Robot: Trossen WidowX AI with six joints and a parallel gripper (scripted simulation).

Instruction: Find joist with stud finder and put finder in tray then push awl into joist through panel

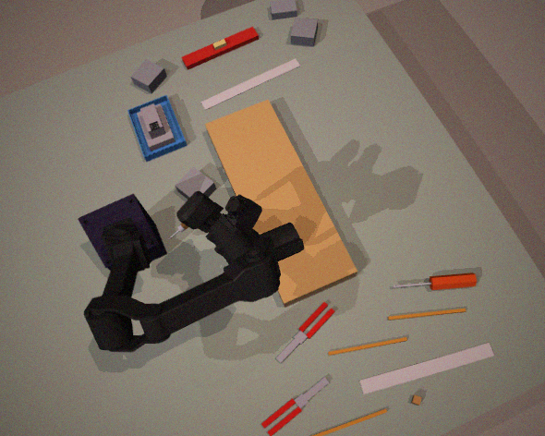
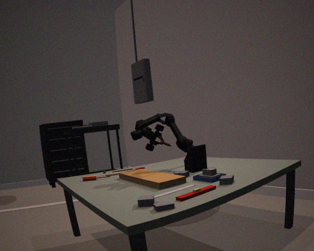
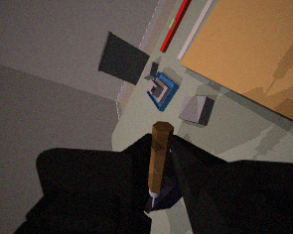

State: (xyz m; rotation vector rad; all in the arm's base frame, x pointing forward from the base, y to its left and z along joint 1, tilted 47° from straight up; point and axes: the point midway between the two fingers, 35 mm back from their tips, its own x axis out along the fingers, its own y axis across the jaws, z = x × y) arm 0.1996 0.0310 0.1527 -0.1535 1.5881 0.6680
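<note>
My gripper tip is 5 cm past the awl, 2 cm above it and 1 cm to the left of it. Also, from my gripper tip: stud finder: 37 cm to the left, 17 cm below, 5 cm behind; then square light: 35 cm to the left, 16 cm below, 5 cm behind; then blue tray: 38 cm to the left, 21 cm below, 5 cm behind.
</note>
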